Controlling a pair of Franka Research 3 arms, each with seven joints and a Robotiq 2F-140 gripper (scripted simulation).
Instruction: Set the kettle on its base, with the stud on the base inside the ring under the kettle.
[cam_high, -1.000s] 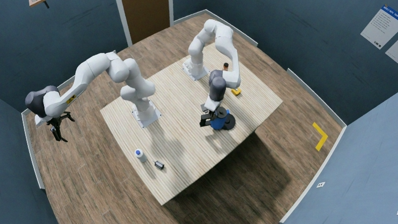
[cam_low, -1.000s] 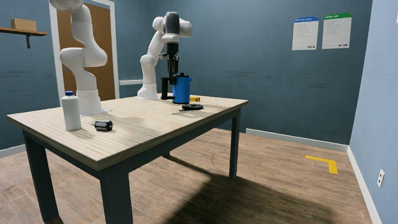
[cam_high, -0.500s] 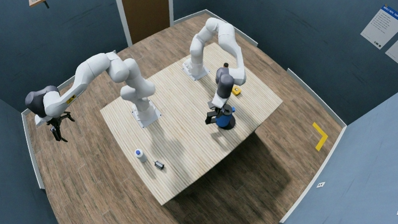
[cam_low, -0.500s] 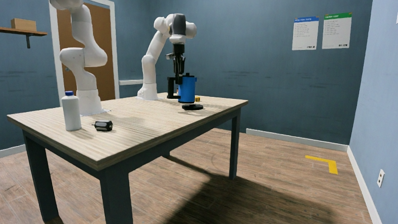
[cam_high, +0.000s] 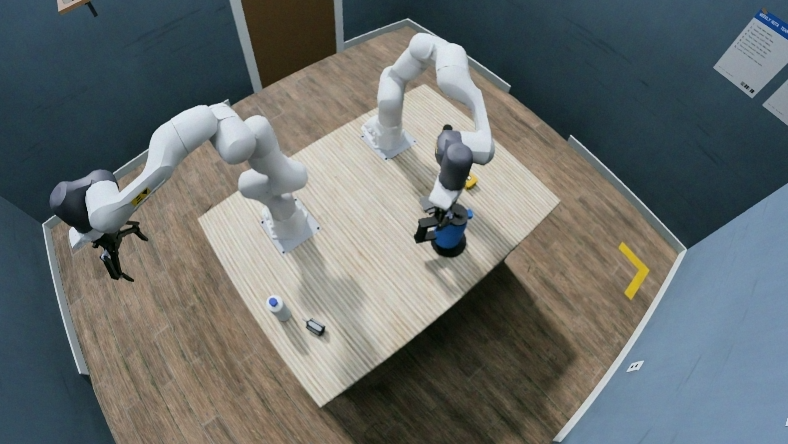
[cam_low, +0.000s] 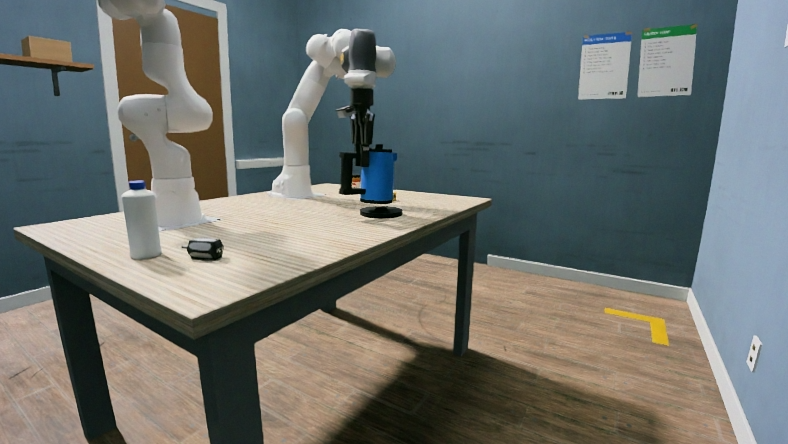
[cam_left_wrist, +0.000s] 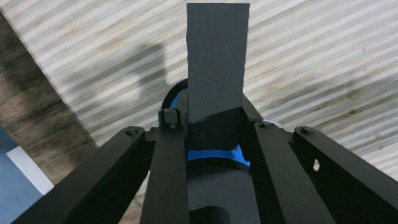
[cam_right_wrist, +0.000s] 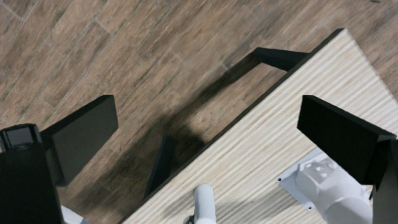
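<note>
Right now my left hand is 60 mm above the blue kettle, 20 mm to the right of it and 20 mm short of it. Round my left hand: yellow box: 360 mm to the left, 180 mm below, 70 mm behind; small dark object: 560 mm to the right, 180 mm below, 110 mm behind; round black base: 190 mm below, 60 mm to the left, 40 mm ahead.
</note>
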